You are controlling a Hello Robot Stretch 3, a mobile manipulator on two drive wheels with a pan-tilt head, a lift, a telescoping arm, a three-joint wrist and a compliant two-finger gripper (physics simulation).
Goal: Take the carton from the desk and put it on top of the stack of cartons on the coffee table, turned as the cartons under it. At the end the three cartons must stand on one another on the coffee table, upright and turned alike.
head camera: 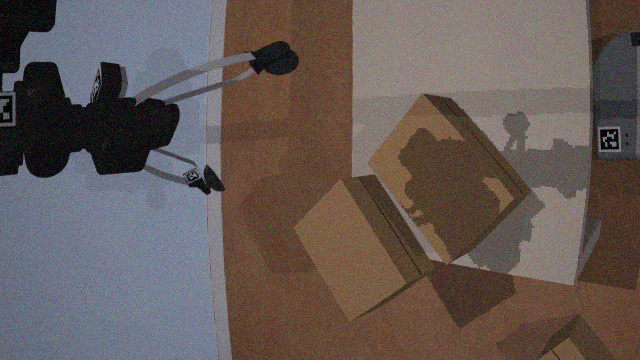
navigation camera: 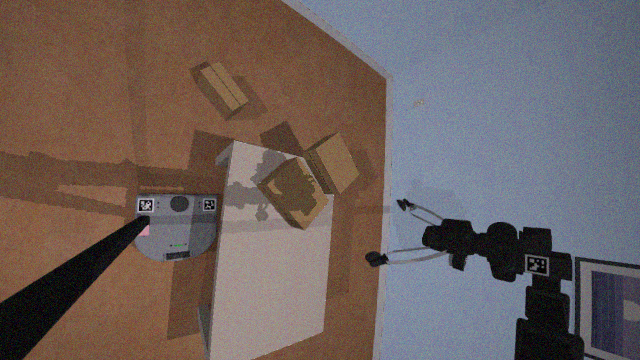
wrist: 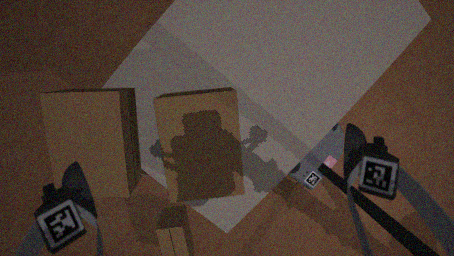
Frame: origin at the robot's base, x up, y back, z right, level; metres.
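Where they show: gripper, between the fingertips: [head camera: 254, 123] [navigation camera: 383, 228] [wrist: 218, 163]; robot's base, origin of its link: [navigation camera: 179, 203].
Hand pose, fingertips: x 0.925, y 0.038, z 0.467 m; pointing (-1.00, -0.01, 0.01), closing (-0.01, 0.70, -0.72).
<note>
Each offset is from my fingertips to the top centre of the thing. Level surfaces: height alone.
A brown carton @[dz -0.046, dx -0.355, dy -0.097 m] [head camera: 450, 175] [navigation camera: 295, 192] [wrist: 200, 150] sits at one end of a white table @[dx -0.475 m] [head camera: 475, 40] [navigation camera: 270, 280] [wrist: 300, 50], turned at an angle to its edges, with the arm's shadow on its top. Whether it is one carton or a stack, I cannot tell. A second large carton @[dz +0.169, dx -0.355, dy -0.249 m] [head camera: 360, 245] [navigation camera: 335, 162] [wrist: 85, 140] stands close beside it past the table's end, turned about alike; what bears it is hidden. My gripper [head camera: 245, 118] [navigation camera: 390, 231] [wrist: 218, 163] is open and empty, high up and off to the wall side of both.
A smaller carton @[dz -0.297, dx -0.745, dy -0.670 m] [head camera: 565, 350] [navigation camera: 222, 87] [wrist: 172, 242] lies on the wooden floor beyond the table's end. My base [head camera: 615, 100] [navigation camera: 175, 225] is at the table's opposite long side. A blue wall [head camera: 100, 275] [navigation camera: 500, 100] rises behind the gripper, with a framed picture [navigation camera: 610, 310] near the arm.
</note>
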